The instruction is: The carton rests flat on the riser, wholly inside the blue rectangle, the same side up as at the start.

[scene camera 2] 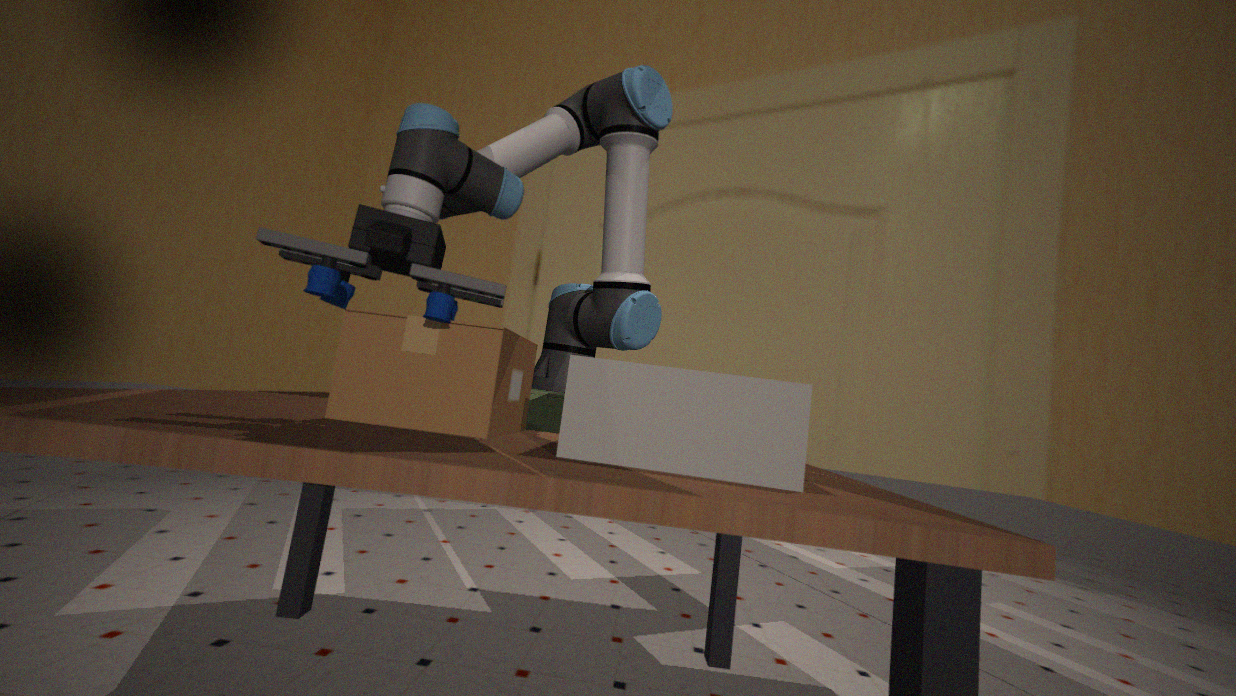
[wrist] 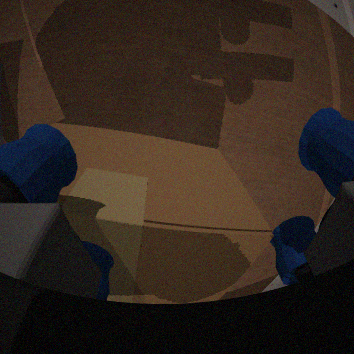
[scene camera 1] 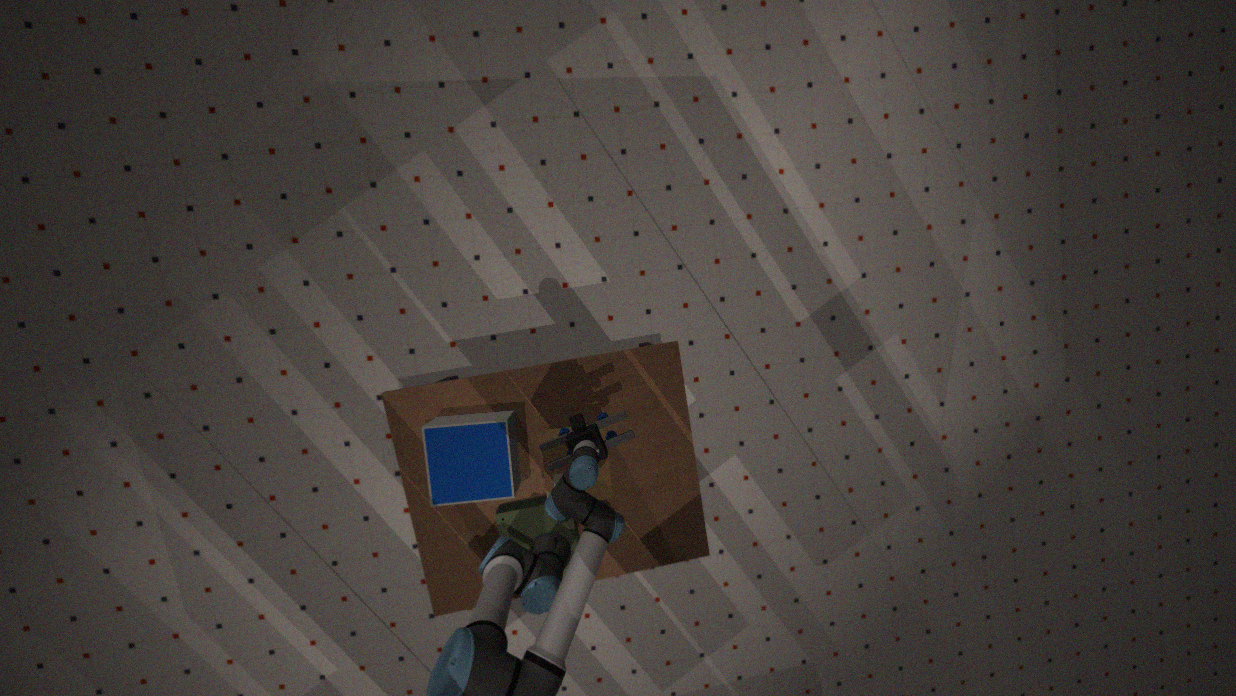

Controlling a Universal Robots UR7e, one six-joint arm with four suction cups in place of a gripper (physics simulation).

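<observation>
The brown carton [scene camera 2: 406, 380] [wrist: 150, 160] stands flat on the table, beside the riser, with pale tape over its top edge and a white label on one side. In scene camera 1 the arm mostly hides it. My gripper [scene camera 1: 588, 432] [scene camera 2: 380, 293] [wrist: 187, 205], four blue suction cups, is open, with suction off, and is low over the carton's top. One cup overlaps the top edge in scene camera 2; contact cannot be told. The riser [scene camera 1: 471, 419] [scene camera 2: 683, 423] is a pale box. The blue rectangle [scene camera 1: 467, 462] covers most of its top, with nothing on it.
The wooden table [scene camera 1: 666, 484] [scene camera 2: 605, 505] carries the carton and riser. A green base block [scene camera 1: 523, 516] [scene camera 2: 543, 410] stands at the arm's foot, near the riser. The arm reaches over the table beside the riser. Dark shadows of the gripper lie on the table.
</observation>
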